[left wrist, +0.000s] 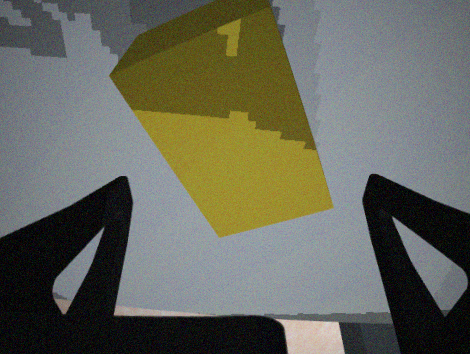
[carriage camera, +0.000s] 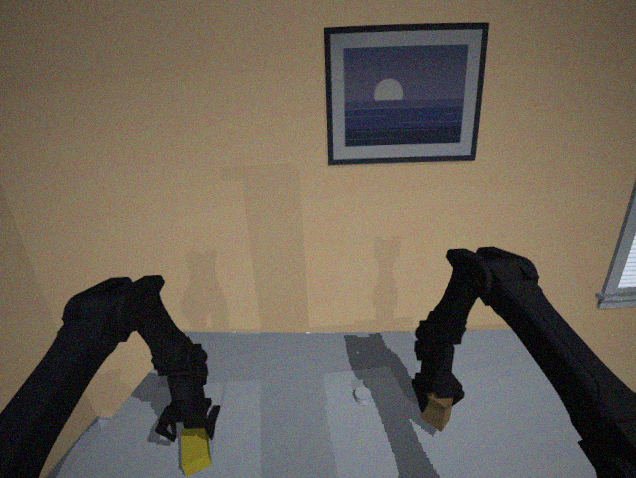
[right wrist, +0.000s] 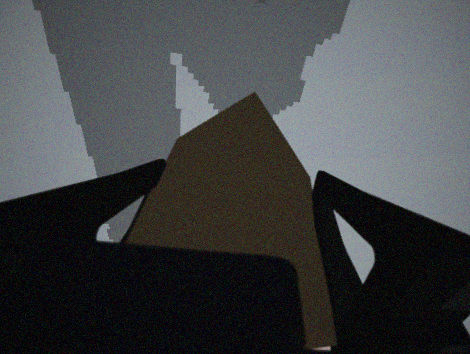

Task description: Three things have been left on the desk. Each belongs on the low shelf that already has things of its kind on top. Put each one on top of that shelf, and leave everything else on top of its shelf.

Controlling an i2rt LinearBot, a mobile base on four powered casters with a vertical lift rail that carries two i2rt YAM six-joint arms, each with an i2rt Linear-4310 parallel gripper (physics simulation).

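Places are measured from the left arm's base along level axes (x ahead, y left, z up), in metres.
Pixels of known places: left gripper, fingertip midpoint: (left wrist: 249,188) (carriage camera: 193,439); right gripper, fingertip midpoint: (carriage camera: 434,409) (right wrist: 240,176).
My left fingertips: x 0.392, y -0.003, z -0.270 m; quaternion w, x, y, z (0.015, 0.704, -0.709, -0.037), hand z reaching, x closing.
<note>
For each thing: its middle in the pictures, then the offset to it from my left fingertips. "pt": a spot on its surface instead. Level surfaces: height alone.
- yellow block, body centre: (left wrist: 238,122) (carriage camera: 195,447) dx +0.005, dy +0.005, dz -0.040 m
- grey desk, surface height: dz -0.062 m
- brown block, body centre: (right wrist: 238,217) (carriage camera: 436,406) dx -0.008, dy -0.647, dz +0.031 m
- small white round thing, body centre: (carriage camera: 362,395) dx +0.122, dy -0.479, dz -0.050 m
- window, surface spot: (carriage camera: 627,267) pt dx +0.377, dy -1.757, dz +0.173 m
- Pale floor, surface height: dz -0.782 m
A yellow block (carriage camera: 194,452) (left wrist: 225,160) is on the grey desk (carriage camera: 293,411) (left wrist: 75,150) (right wrist: 400,100). My left gripper (carriage camera: 190,434) (left wrist: 249,188) is open over it; the block's near end shows between the fingertips in the left wrist view, without touching either. My right gripper (carriage camera: 438,403) (right wrist: 240,176) is shut on a brown block (carriage camera: 438,413) (right wrist: 235,200), held above the desk at the right of the carriage view. A small white round thing (carriage camera: 362,394) is on the desk between the grippers. The shelves do not show in these views.
The orange wall (carriage camera: 154,154) stands behind the desk, with a framed picture (carriage camera: 406,123) on it and a window (carriage camera: 627,267) at the far right. Pale floor (left wrist: 312,336) and a dark surface (left wrist: 367,340) show past the desk edge in the left wrist view.
</note>
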